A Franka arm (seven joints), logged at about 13 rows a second.
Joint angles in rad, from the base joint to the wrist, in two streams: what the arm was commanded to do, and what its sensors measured. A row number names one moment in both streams.
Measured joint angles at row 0:
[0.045, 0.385, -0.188, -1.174, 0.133, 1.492, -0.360]
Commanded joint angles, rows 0 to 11:
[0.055, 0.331, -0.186, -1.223, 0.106, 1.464, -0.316]
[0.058, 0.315, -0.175, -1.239, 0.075, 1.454, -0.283]
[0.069, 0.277, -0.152, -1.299, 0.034, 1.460, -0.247]
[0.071, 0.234, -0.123, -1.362, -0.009, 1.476, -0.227]
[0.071, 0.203, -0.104, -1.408, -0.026, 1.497, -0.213]
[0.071, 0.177, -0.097, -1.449, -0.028, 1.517, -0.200]
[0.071, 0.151, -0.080, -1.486, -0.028, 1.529, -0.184]
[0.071, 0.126, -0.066, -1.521, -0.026, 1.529, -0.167]
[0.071, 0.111, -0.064, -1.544, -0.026, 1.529, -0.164]
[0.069, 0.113, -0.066, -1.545, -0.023, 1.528, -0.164]
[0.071, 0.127, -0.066, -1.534, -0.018, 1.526, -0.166]
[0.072, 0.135, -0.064, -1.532, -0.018, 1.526, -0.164]
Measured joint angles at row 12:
[0.068, 0.151, -0.068, -1.497, -0.005, 1.502, -0.189]
